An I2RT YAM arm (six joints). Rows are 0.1 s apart.
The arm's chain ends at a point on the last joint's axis. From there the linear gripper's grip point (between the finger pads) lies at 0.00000 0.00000 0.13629 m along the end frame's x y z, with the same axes.
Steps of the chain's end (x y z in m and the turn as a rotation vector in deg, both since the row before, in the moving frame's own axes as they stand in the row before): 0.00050 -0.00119 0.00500 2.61 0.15 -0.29; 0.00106 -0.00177 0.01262 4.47 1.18 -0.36; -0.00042 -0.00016 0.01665 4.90 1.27 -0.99; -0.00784 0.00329 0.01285 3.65 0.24 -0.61; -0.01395 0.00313 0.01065 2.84 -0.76 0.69
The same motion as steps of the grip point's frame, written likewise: 0.00084 -0.00740 0.00486 2.61 0.15 -0.29; 0.00383 -0.01240 0.01218 4.47 1.18 -0.36; 0.00250 -0.01183 0.01612 4.90 1.27 -0.99; -0.00732 -0.00539 0.01257 3.65 0.24 -0.61; -0.01572 -0.00363 0.01047 2.84 -0.76 0.69
